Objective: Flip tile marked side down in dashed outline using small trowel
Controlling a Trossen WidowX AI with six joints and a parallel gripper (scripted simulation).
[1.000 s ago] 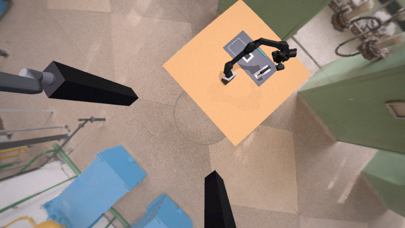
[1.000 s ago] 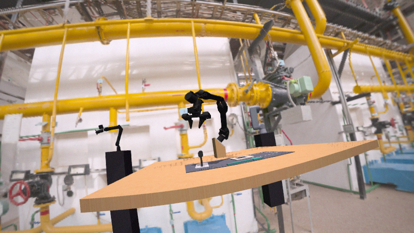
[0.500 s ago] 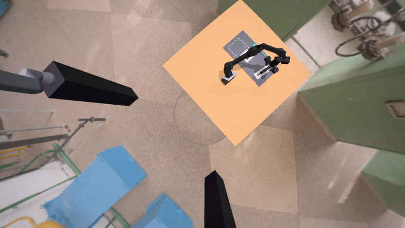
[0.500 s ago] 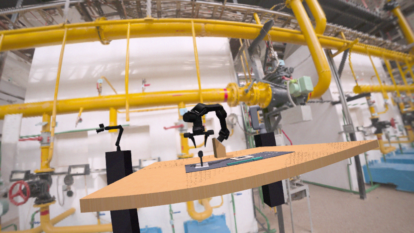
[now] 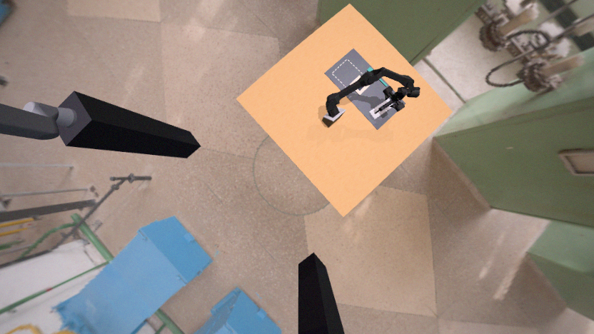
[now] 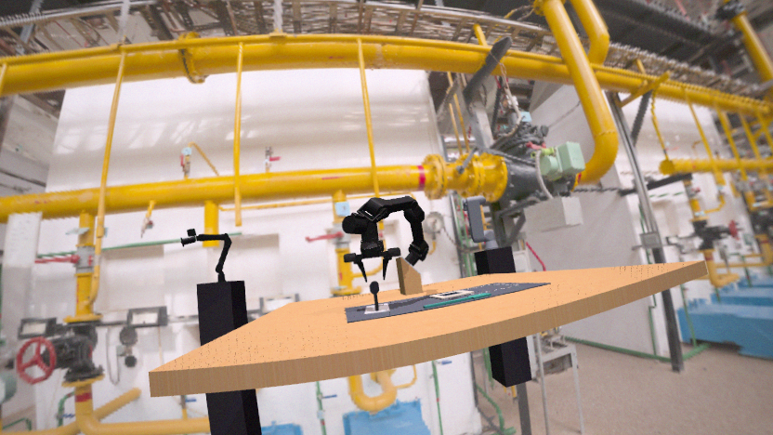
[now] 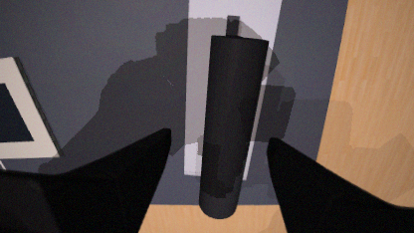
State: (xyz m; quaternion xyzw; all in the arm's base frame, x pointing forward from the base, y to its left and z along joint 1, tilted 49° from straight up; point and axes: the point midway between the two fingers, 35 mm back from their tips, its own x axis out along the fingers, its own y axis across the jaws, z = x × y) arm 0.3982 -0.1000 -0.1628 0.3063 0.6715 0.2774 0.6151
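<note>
Right now my gripper tip is 5 cm above the small trowel and 3 cm past it. Round my gripper tip: grey mat: 21 cm to the left, 11 cm below; teal trowel: 24 cm to the left, 14 cm ahead, 9 cm below; tile: 26 cm to the left, 9 cm below, 3 cm behind.
</note>
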